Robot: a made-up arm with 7 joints.
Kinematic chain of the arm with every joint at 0, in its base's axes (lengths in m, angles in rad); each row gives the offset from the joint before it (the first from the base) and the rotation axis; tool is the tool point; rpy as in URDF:
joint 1: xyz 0 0 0.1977 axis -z
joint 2: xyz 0 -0.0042 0.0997 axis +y
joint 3: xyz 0 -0.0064 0.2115 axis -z
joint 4: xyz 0 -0.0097 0.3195 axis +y
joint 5: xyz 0 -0.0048 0.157 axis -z
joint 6: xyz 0 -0.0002 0.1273 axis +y
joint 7: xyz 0 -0.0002 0.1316 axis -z
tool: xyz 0 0 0 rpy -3.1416 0 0
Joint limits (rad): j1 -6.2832..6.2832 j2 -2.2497..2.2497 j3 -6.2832..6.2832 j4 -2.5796..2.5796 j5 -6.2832..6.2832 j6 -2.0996..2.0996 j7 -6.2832..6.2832
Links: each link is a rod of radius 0.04 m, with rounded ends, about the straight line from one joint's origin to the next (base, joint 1, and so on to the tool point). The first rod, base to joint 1, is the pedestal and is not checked.
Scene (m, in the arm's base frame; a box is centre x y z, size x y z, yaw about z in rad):
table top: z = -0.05
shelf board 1: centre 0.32 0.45 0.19 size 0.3 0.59 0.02 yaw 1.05
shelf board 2: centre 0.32 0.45 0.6 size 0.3 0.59 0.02 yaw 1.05
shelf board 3: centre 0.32 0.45 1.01 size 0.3 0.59 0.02 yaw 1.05
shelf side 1: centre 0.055 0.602 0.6 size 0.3 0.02 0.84 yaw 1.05
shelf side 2: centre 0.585 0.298 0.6 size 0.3 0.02 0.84 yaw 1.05
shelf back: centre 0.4 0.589 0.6 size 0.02 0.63 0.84 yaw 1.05
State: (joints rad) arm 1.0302 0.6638 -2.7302 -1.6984 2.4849 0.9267 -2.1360
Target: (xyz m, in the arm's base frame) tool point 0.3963 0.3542 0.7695
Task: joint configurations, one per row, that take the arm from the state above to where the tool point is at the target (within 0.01 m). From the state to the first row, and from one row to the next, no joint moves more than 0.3 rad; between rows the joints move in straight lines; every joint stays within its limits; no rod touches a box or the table.
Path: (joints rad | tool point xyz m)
1: 0.7652 0.4615 -2.8621 -1.6795 2.4677 0.9524 -2.1360 | 0.3423 -0.3690 0.5035
2: 0.5001 0.2593 -2.9939 -1.6606 2.4506 0.9782 -2.1360 | 0.4065 -0.1983 0.6068
3: 0.2351 0.0570 -3.1258 -1.6416 2.4334 1.0039 -2.1360 | 0.3790 -0.0185 0.6983
4: -0.0300 -0.1453 -3.2576 -1.6227 2.4163 1.0296 -2.1360 | 0.2654 0.1260 0.7695
5: -0.1557 0.0977 -3.4206 -1.4149 2.3287 0.9415 -2.1360 | 0.3456 0.2354 0.7775
6: -0.2814 0.3406 -3.5837 -1.2071 2.2412 0.8533 -2.1360 | 0.3963 0.3542 0.7695

